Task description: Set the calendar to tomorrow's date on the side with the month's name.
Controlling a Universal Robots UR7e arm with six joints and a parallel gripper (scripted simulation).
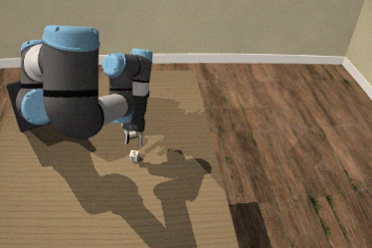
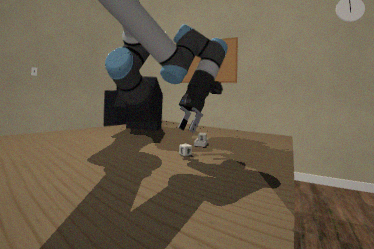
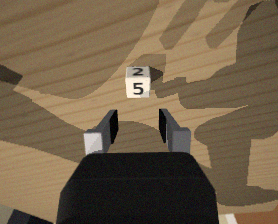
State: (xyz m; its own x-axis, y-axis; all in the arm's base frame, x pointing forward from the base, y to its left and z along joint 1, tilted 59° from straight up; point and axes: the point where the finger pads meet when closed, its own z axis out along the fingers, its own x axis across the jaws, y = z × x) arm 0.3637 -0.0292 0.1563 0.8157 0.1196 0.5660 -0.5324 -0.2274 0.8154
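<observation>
My hand is 8 cm above the white digit cube and 1 cm to the left of it. From my hand the other things lie so: white tray (15 cm to the left, 9 cm below, 1 cm behind).
</observation>
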